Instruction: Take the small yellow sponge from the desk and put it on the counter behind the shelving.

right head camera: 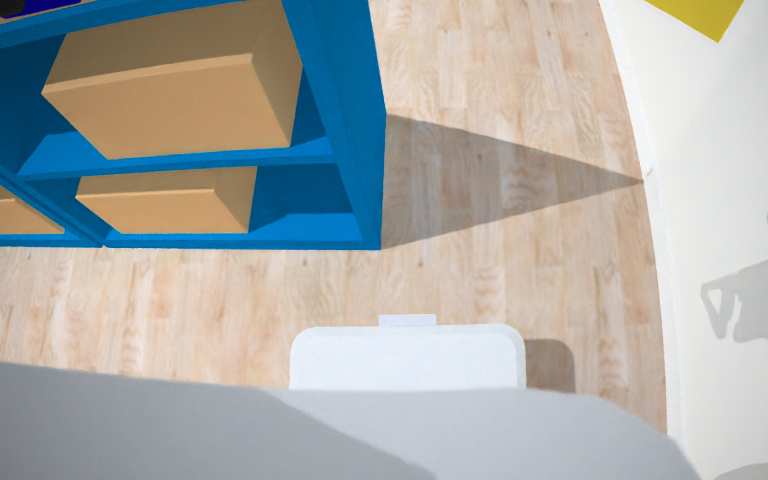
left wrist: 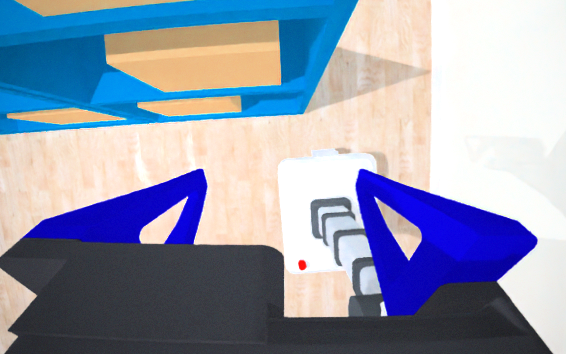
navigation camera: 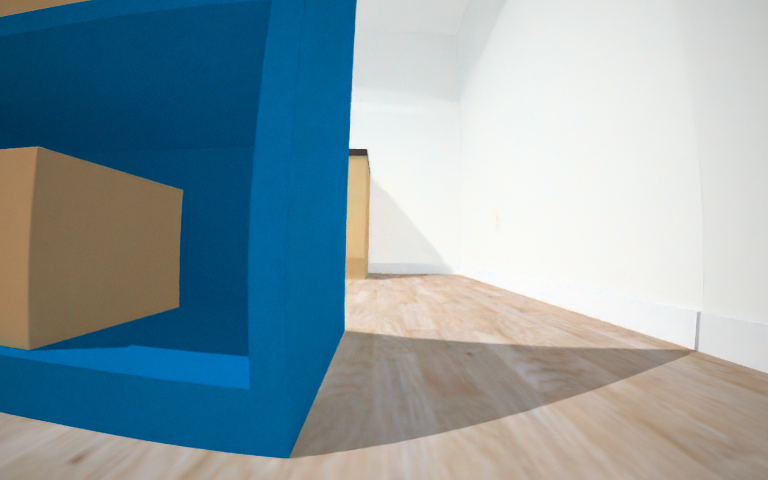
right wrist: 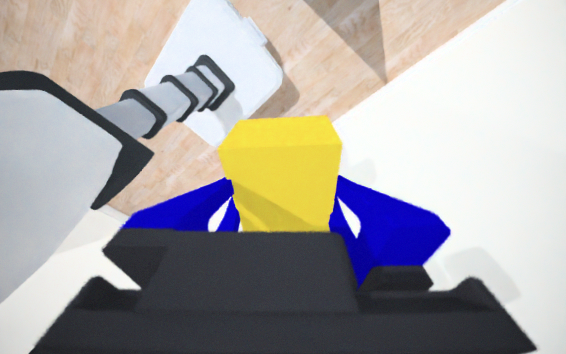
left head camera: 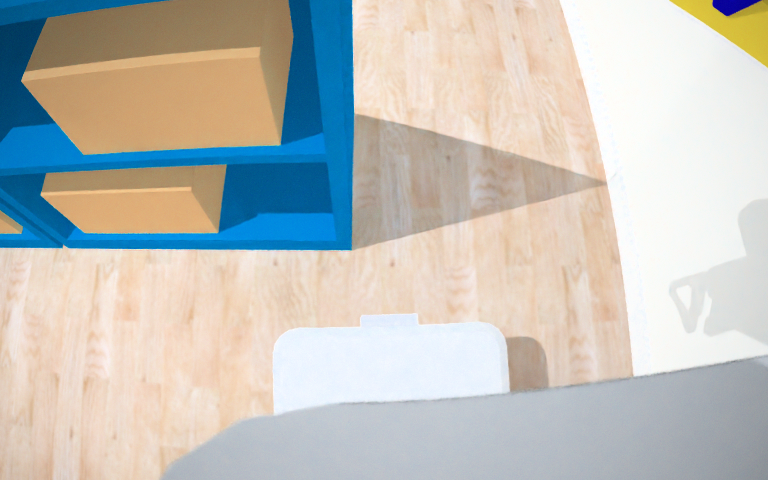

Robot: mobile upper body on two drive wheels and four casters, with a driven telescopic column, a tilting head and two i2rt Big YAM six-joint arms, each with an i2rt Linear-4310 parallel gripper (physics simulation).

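Frame: origin at the left arm's base, x ahead, y left, z up, level; millimetres.
Seen in the pictures: left gripper, fingertip midpoint: [right head camera: 31, 3] [left wrist: 281, 177]; right gripper, fingertip midpoint: [right wrist: 284, 176].
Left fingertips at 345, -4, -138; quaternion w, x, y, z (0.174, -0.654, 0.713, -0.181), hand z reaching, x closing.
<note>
A point is followed by its place in that frame, as x, y, z.
The yellow sponge [right wrist: 282, 170] @[379, -430, -135] [left head camera: 741, 28] @[327, -445, -164] [right head camera: 702, 14] @[313, -464, -165] is between the blue fingers of my right gripper [right wrist: 284, 176] @[363, -448, -163], which is shut on it; in both head views part of it shows at the top right. My left gripper [left wrist: 281, 177] @[345, -4, -138] is open, with nothing between its fingers. The blue shelving [left head camera: 334, 113] @[588, -125, -685] [right head camera: 356, 113] @[681, -144, -821] [left wrist: 317, 65] @[588, -115, -606] [navigation camera: 311, 226] @[683, -144, -1107] stands at the left in the head and navigation views. The counter [navigation camera: 356, 215] @[2161, -111, -912], light wood with a dark top, shows as a narrow strip past the shelving's right edge; the shelving hides the rest. The desk does not show.
Brown boxes [left head camera: 158, 101] @[617, 184, -652] [right head camera: 175, 107] @[617, 165, -653] [navigation camera: 107, 249] sit in the shelving. A white wall [left head camera: 679, 141] @[702, -974, -928] [navigation camera: 577, 141] @[1199, -988, -717] runs along the right. Wood floor [left head camera: 481, 243] @[598, -507, -1356] [navigation camera: 430, 305] @[1373, -459, -1356] lies between shelving and wall. My white base [left head camera: 390, 362] @[237, -221, -1095] [right head camera: 407, 359] @[245, -227, -1096] [left wrist: 300, 185] @[184, -77, -1096] is in front of the shelving.
</note>
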